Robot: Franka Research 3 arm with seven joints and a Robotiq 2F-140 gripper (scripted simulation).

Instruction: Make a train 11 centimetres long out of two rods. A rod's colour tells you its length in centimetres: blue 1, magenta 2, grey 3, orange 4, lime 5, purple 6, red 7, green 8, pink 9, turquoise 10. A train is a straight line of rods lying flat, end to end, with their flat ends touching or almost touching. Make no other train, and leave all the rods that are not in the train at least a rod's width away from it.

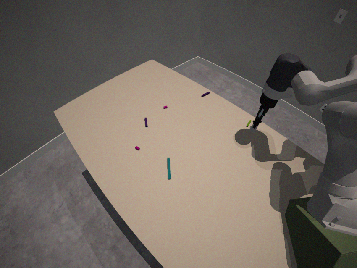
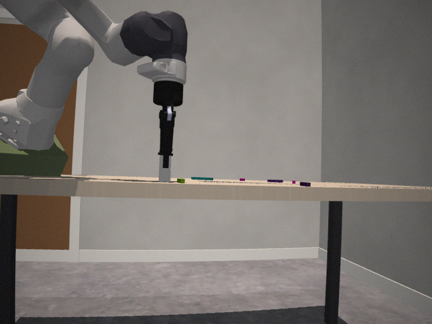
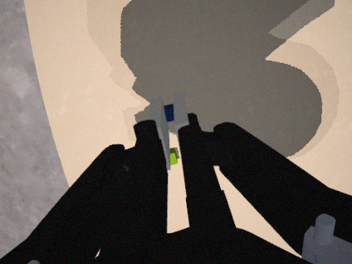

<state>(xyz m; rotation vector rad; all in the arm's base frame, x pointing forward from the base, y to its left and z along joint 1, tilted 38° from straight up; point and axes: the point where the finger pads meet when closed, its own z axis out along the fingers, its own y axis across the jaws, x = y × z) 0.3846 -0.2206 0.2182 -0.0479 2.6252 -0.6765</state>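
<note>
Right now the blue rod is 3 cm below my hand. Round my hand: lime rod (3 cm to the right, 3 cm below, 3 cm ahead); then turquoise rod (43 cm to the left, 23 cm ahead, 3 cm below).
</note>
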